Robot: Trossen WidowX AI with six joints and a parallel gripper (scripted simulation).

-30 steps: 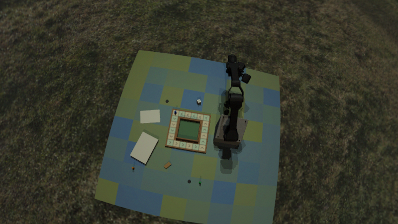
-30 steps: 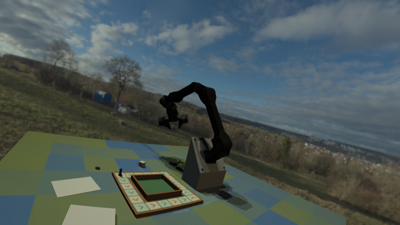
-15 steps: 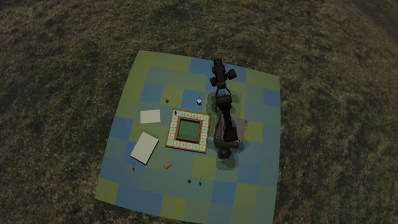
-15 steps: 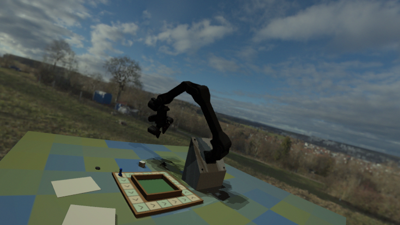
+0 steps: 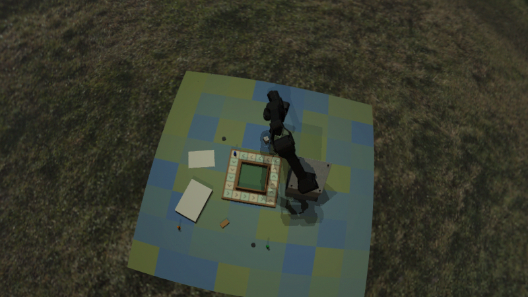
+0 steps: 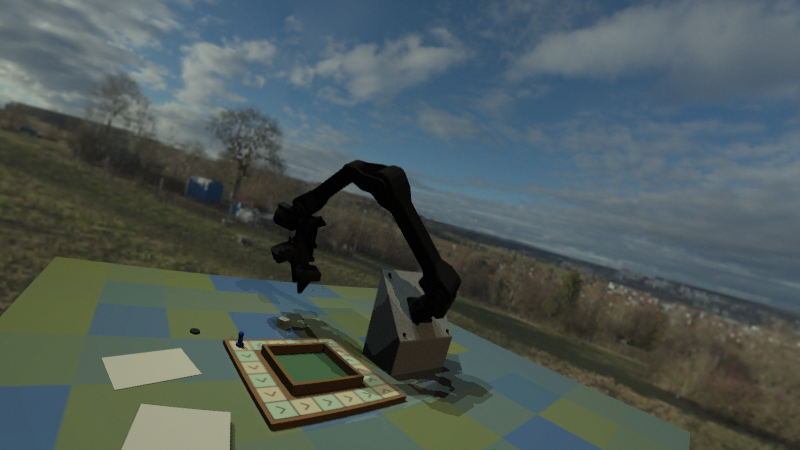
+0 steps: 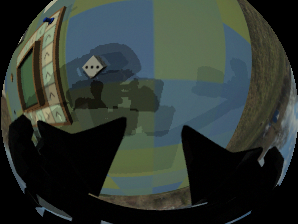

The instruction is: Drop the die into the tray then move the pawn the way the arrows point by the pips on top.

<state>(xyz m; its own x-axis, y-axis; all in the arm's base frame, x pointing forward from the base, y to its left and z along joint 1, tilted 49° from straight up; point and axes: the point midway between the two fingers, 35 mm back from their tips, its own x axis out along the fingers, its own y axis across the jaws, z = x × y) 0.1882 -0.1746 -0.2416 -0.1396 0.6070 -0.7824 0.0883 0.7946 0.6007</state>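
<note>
Right now the white die is 60 mm ahead of my gripper tip, 80 mm to the left of it and 80 mm below it. The rest, counted from my gripper tip: green pawn (60 mm behind, 660 mm to the left, 70 mm below); then tan block (180 mm ahead, 590 mm to the left, 90 mm below); then blue pawn (210 mm ahead, 210 mm to the left, 60 mm below).
</note>
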